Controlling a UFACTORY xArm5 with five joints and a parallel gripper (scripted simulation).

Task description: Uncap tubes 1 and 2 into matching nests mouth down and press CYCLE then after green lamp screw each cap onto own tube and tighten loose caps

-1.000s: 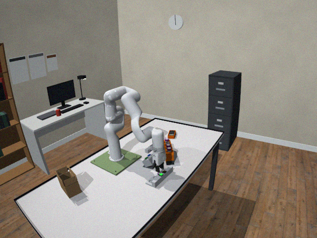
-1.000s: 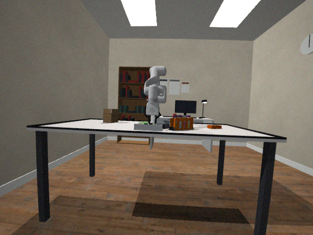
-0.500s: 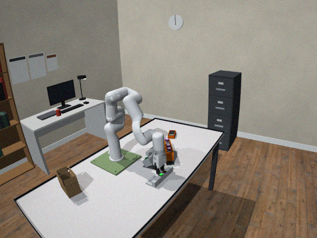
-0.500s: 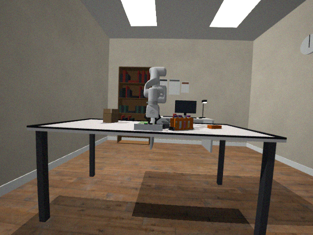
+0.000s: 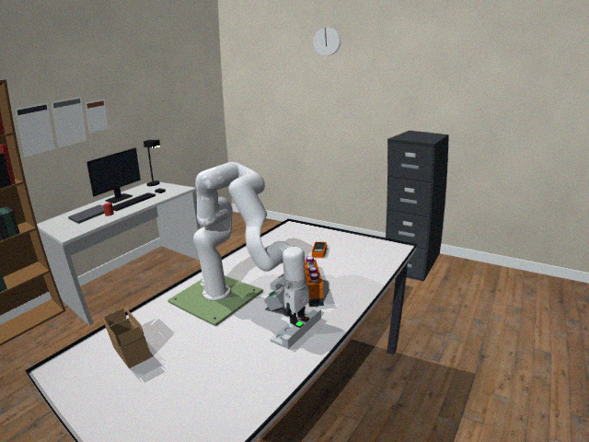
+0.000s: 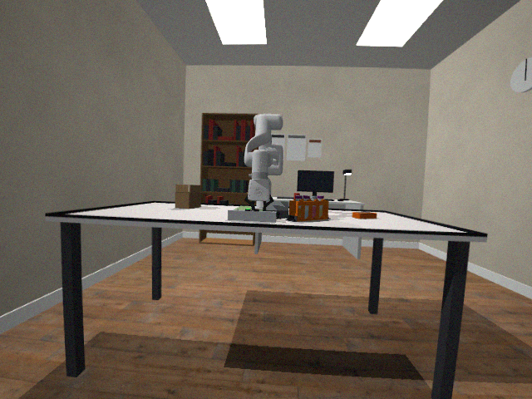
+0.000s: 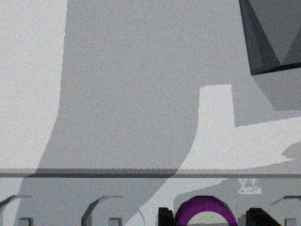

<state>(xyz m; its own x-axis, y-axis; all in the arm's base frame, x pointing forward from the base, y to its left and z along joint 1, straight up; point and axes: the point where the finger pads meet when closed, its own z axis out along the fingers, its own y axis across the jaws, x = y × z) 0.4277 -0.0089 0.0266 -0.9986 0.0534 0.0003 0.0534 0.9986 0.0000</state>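
My gripper is now 3 cm above the purple cap marked 2. Also, from my hand: grey key housing (14 cm behind, 8 cm to the left, 1 cm above); green ready key (16 cm behind, 6 cm to the left, 3 cm above); blue cycle key (16 cm behind, 11 cm to the left, 3 cm above).
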